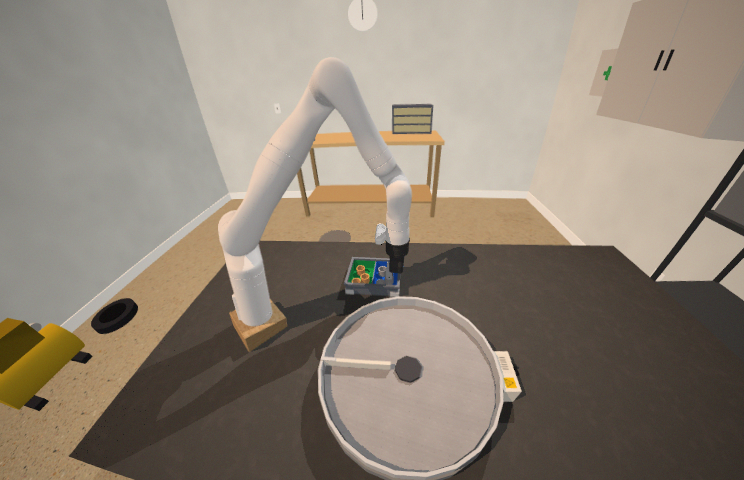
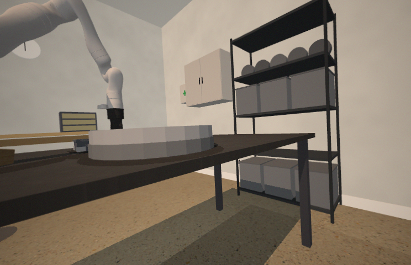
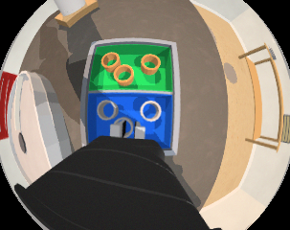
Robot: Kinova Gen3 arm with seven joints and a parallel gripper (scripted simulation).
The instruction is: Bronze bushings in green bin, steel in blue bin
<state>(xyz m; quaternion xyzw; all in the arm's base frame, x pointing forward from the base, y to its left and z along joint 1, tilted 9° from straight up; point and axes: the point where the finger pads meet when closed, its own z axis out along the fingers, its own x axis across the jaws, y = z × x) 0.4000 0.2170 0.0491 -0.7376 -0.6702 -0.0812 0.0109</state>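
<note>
My gripper is now 60 mm past the green bin. From my hand the other things lie so: turntable 60 mm ahead, 360 mm to the right, 20 mm above.
</note>
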